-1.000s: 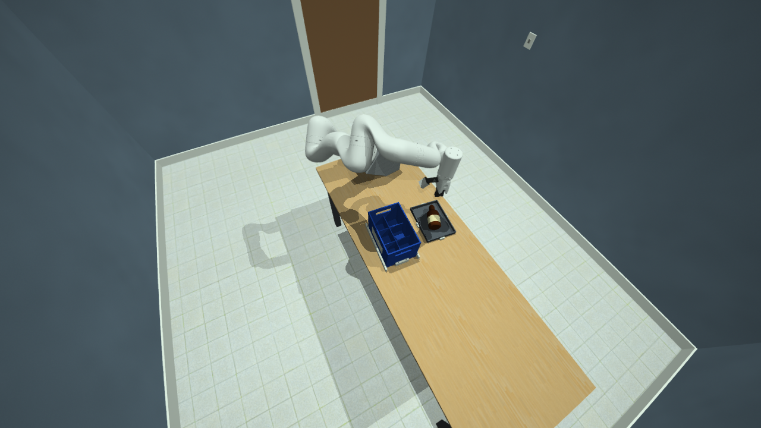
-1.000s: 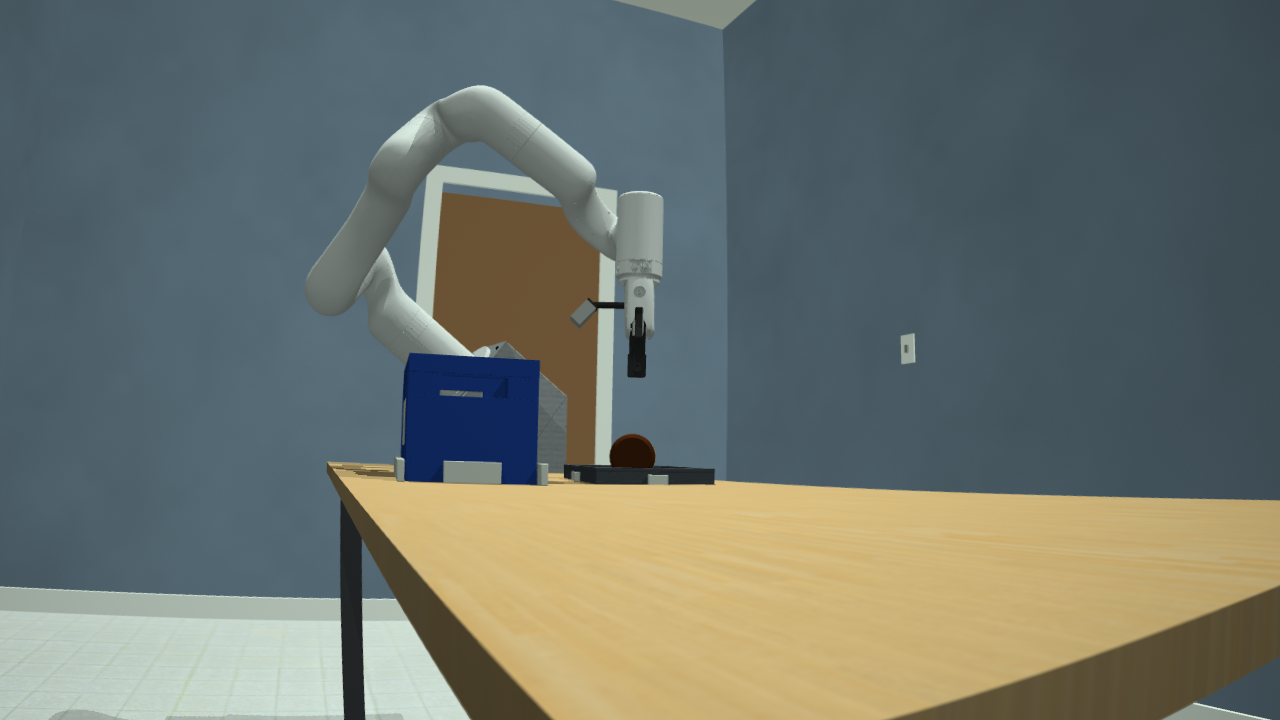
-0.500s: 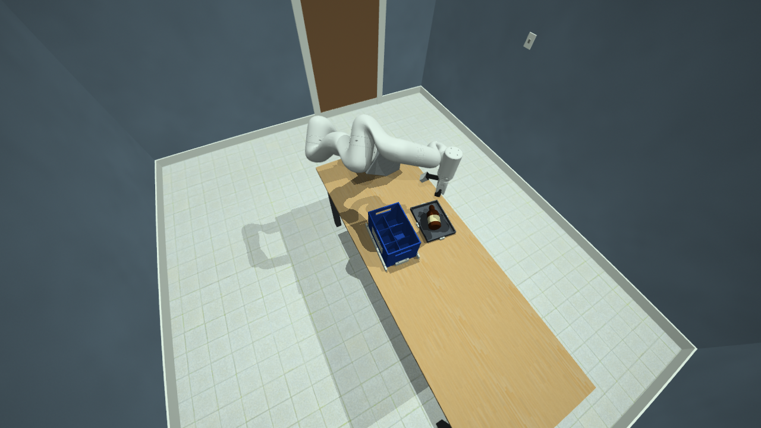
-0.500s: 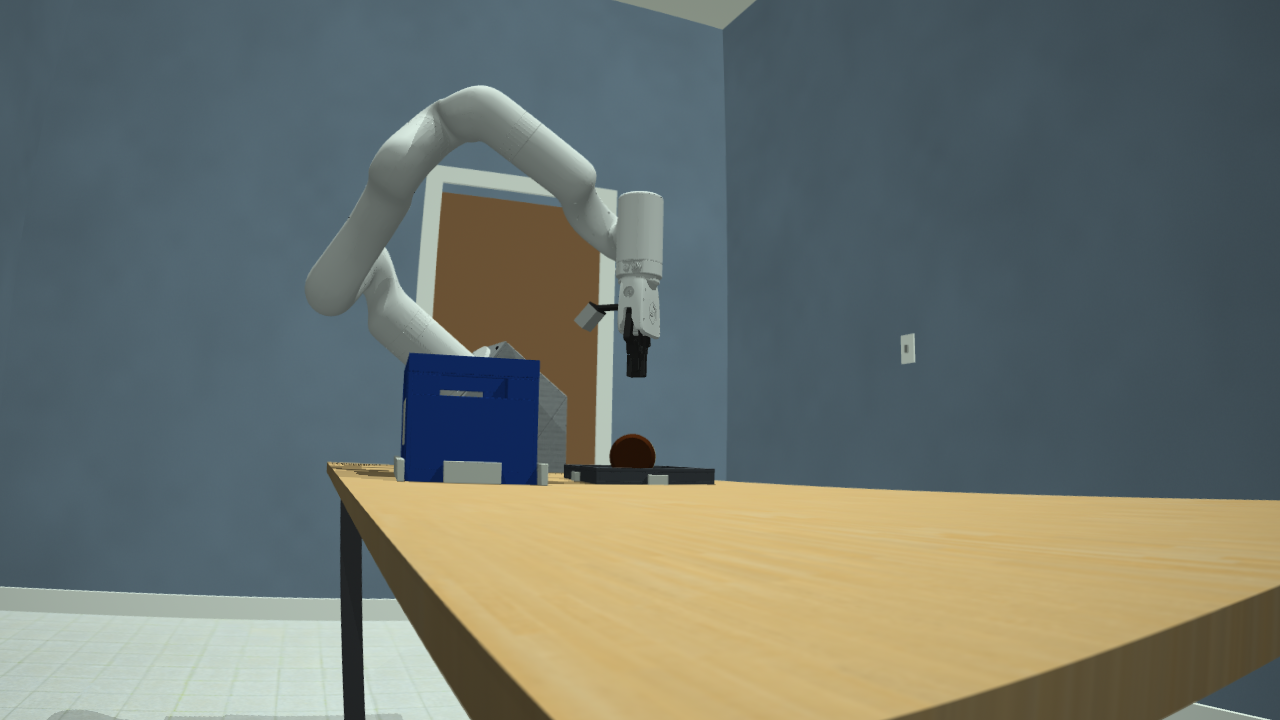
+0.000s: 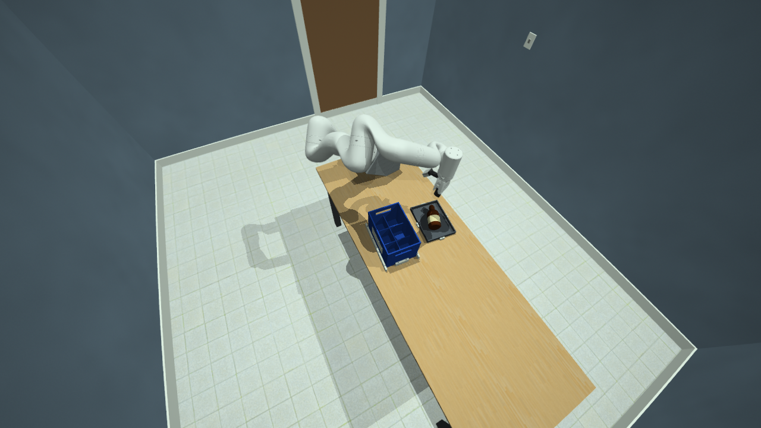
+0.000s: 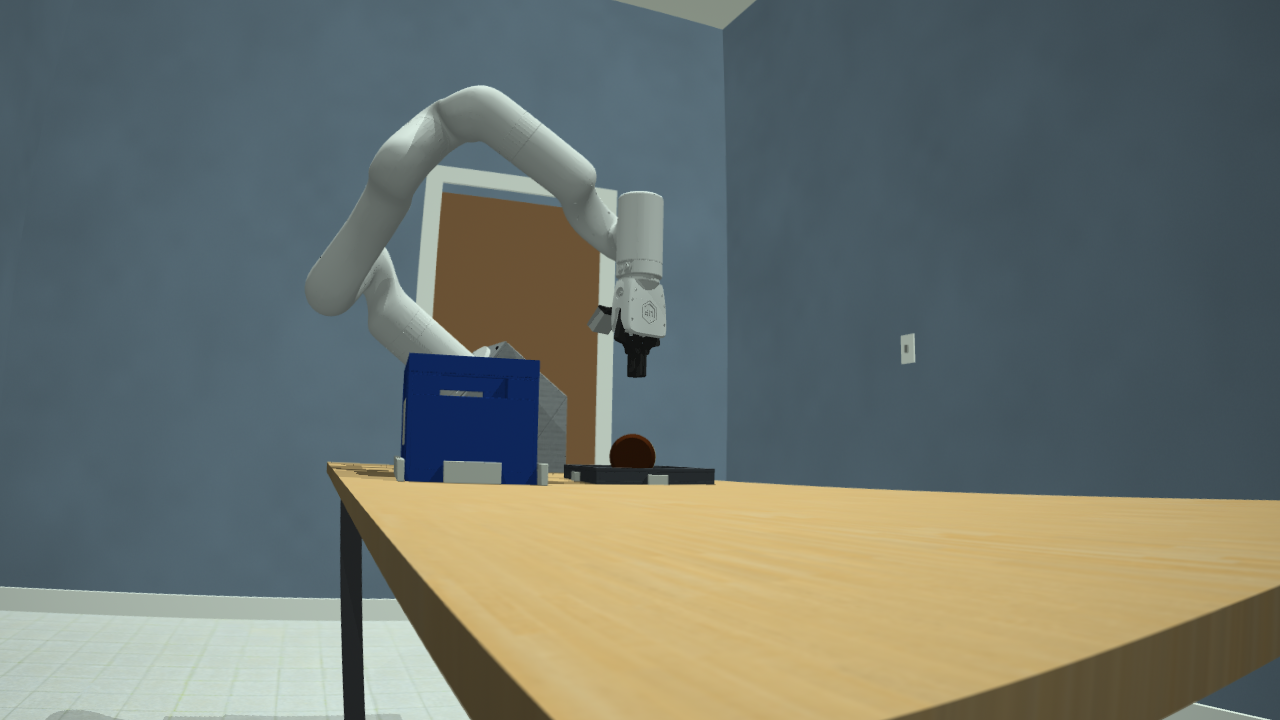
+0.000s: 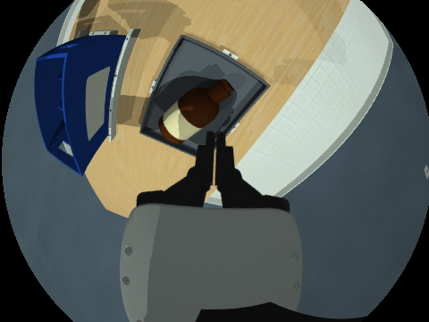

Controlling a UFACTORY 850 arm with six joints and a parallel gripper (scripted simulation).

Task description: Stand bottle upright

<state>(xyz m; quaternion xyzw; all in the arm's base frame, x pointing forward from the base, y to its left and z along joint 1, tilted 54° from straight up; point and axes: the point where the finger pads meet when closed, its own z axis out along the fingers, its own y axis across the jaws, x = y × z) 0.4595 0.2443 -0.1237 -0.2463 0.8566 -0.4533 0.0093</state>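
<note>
My gripper is now 50 mm short of the bottle, 20 mm to the left of it and 160 mm above it. From my hand the other things lie so: dark tray 60 mm ahead, 20 mm to the right, 190 mm below; blue crate 80 mm ahead, 320 mm to the right, 120 mm below.
</note>
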